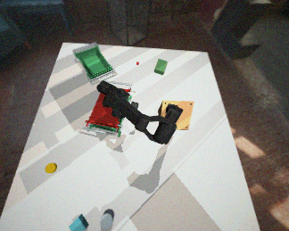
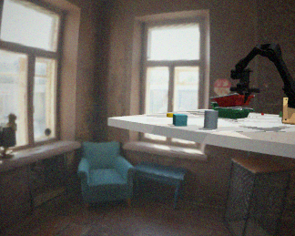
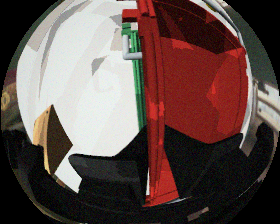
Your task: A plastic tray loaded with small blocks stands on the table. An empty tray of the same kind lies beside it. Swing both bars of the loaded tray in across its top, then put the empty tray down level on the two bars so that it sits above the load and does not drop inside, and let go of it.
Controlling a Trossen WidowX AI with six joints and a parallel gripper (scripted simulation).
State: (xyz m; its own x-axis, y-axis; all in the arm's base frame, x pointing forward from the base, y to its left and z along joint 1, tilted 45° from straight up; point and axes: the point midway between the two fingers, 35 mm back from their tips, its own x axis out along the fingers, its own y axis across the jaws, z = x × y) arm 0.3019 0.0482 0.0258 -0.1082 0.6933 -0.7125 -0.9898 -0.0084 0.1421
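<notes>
The red tray is 70 mm ahead of my gripper tip, 20 mm above it and 10 mm to the right of it. Round my gripper tip: yellow disc (360 mm to the left, 320 mm ahead, 90 mm below); green block (460 mm to the right, 230 mm behind, 80 mm below); grey cylinder (530 mm to the left, 60 mm below, 30 mm behind).
</notes>
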